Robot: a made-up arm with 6 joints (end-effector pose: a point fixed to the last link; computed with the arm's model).
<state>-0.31 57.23 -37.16 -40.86 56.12 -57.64</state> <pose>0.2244 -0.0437 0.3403 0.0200 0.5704 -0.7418 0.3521</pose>
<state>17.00 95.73 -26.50 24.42 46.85 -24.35</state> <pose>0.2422 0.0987 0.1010 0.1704 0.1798 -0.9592 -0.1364</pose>
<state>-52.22 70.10 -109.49 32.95 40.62 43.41</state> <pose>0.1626 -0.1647 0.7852 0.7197 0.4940 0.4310 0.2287</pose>
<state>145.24 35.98 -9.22 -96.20 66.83 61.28</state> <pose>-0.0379 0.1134 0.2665 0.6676 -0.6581 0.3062 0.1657</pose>
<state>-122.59 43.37 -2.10 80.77 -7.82 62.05</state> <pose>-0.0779 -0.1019 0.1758 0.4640 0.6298 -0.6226 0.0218</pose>
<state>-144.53 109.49 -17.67 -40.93 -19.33 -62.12</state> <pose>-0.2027 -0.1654 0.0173 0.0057 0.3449 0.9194 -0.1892</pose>
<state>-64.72 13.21 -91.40 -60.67 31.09 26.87</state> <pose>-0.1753 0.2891 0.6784 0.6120 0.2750 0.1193 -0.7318</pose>
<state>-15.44 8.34 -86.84 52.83 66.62 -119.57</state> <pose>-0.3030 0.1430 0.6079 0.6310 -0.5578 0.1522 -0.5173</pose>
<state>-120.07 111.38 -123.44 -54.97 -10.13 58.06</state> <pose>-0.2965 -0.5350 0.6196 0.4710 0.4572 0.3135 -0.6861</pose>
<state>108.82 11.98 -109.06 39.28 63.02 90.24</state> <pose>0.1008 -0.4327 0.6361 0.4036 0.2675 -0.3667 -0.7944</pose>
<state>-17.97 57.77 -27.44 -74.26 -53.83 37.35</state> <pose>0.2377 -0.0130 0.3326 0.6850 -0.3430 0.6400 0.0591</pose>
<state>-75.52 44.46 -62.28 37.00 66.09 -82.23</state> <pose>0.0750 -0.1182 0.5501 0.3839 -0.0479 0.8693 -0.3078</pose>
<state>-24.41 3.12 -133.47 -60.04 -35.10 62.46</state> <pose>-0.6594 0.3422 0.4413 0.7874 -0.3520 -0.4367 -0.2556</pose>
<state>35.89 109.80 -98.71 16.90 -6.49 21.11</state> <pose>0.5165 0.3705 0.4487 0.5729 0.0241 0.7060 0.4156</pose>
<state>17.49 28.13 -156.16 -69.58 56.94 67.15</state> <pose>-0.5669 -0.2430 0.6306 0.8498 0.4384 -0.0932 0.2776</pose>
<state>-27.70 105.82 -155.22 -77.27 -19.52 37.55</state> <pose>0.3562 -0.1580 0.8500 0.8181 -0.1844 0.2478 -0.4851</pose>
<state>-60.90 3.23 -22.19 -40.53 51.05 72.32</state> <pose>-0.0379 -0.0131 0.3333 0.5212 0.7166 0.3592 -0.2930</pose>
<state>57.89 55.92 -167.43 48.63 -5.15 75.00</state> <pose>-0.2136 -0.3506 0.8441 0.0205 0.1124 0.2344 -0.9654</pose>
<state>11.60 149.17 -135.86 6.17 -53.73 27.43</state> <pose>0.7806 0.1533 0.2900 0.8665 0.1039 0.3680 0.3209</pose>
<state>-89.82 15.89 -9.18 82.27 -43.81 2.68</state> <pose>-0.0537 -0.0580 0.2877 0.6703 0.6419 -0.2284 -0.2940</pose>
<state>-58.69 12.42 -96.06 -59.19 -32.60 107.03</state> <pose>-0.1878 0.3787 0.6747 0.9574 -0.2502 0.1140 -0.0880</pose>
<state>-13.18 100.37 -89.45 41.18 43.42 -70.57</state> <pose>0.5426 -0.0907 0.4292 0.4527 -0.2850 0.8447 0.0178</pose>
